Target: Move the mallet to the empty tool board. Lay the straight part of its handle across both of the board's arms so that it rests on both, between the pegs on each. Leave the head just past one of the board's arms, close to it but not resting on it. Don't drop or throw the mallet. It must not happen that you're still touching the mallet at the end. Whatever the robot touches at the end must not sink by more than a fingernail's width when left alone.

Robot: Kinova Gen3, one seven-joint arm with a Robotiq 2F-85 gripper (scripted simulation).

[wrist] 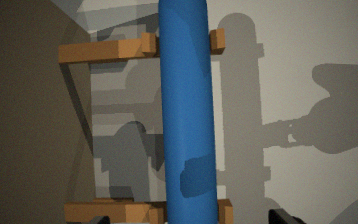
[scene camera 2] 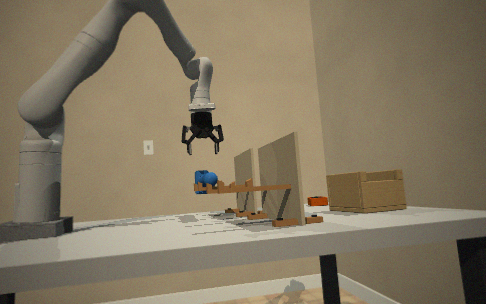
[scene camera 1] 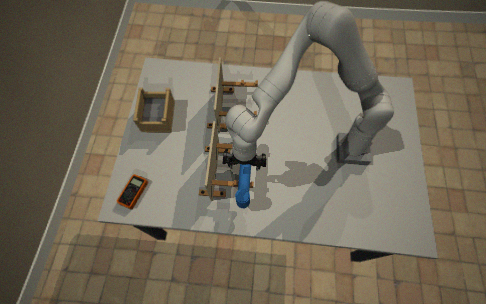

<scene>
In view: the gripper (scene camera 2: 203, 154), a blue mallet (wrist: 185, 64), a wooden crate (scene camera 2: 353, 192), a tool board (scene camera 2: 281, 189) and a tool board (scene camera 1: 216, 147).
The wooden crate is seen too in scene camera 1 (scene camera 1: 154, 111). The wrist view does not show the wooden crate: it is out of frame.
</scene>
